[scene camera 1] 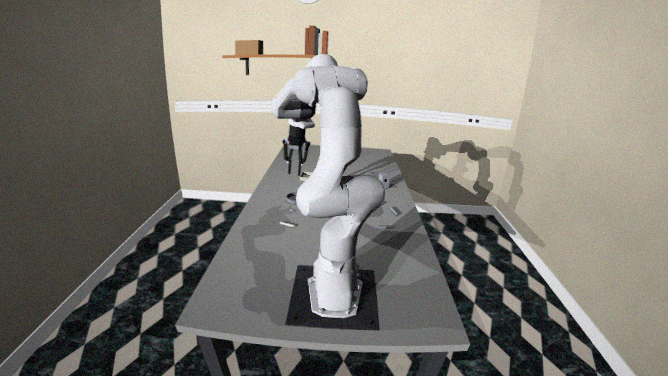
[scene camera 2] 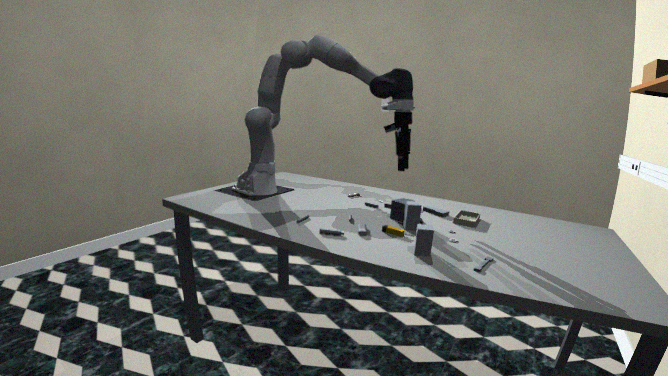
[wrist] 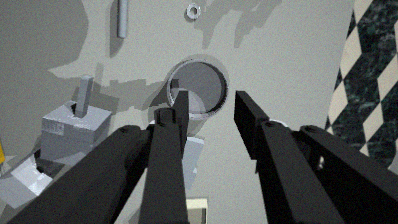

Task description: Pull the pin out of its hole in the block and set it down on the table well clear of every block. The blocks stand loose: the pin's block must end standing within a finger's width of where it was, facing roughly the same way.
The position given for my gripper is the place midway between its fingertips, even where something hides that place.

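Observation:
My gripper (scene camera 2: pixel 403 169) is there to be seen, and the wrist view (wrist: pixel 211 105) shows the gripper too. I also see a grey block (wrist: pixel 66 139) and a round dish (wrist: pixel 208 88).

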